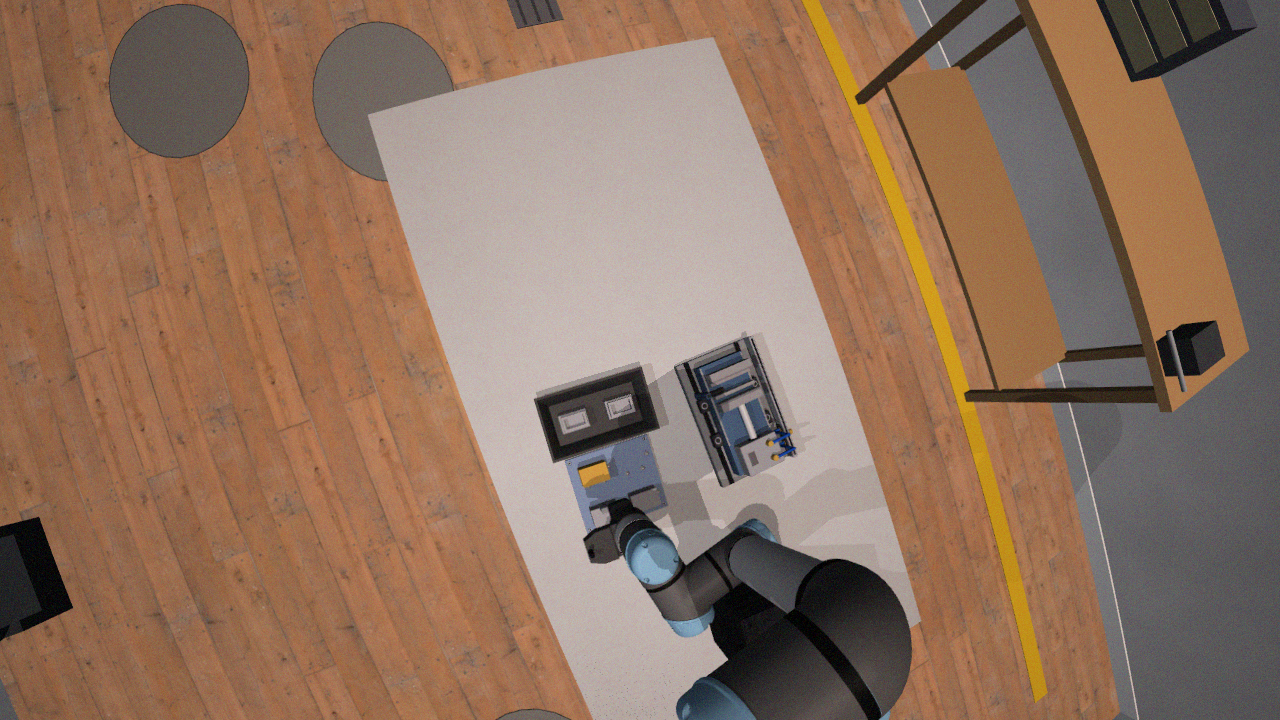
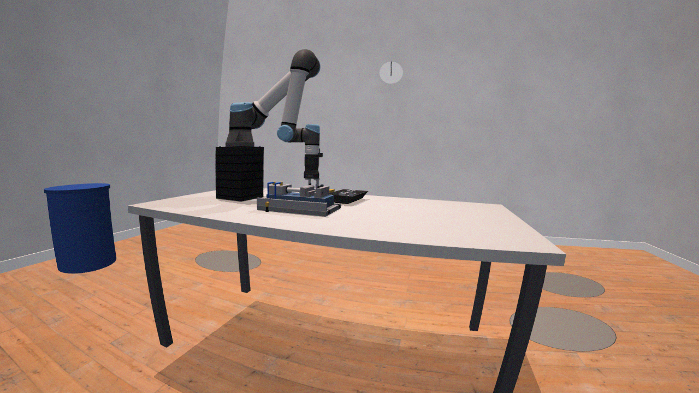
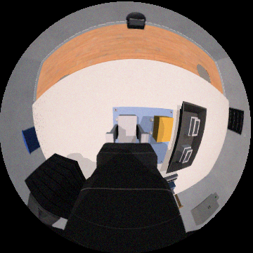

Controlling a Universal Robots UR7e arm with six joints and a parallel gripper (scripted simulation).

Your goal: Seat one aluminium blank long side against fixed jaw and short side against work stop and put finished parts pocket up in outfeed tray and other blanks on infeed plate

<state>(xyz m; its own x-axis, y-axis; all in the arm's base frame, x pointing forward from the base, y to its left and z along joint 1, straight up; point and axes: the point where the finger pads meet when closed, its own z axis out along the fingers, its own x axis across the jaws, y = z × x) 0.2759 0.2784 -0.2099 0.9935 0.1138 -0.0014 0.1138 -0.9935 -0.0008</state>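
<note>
My hand is 90 mm short of the brass blank, 30 mm above it and 10 mm to the right of it. Also, from my hand: vise 330 mm to the right, 160 mm ahead, 10 mm below.
</note>
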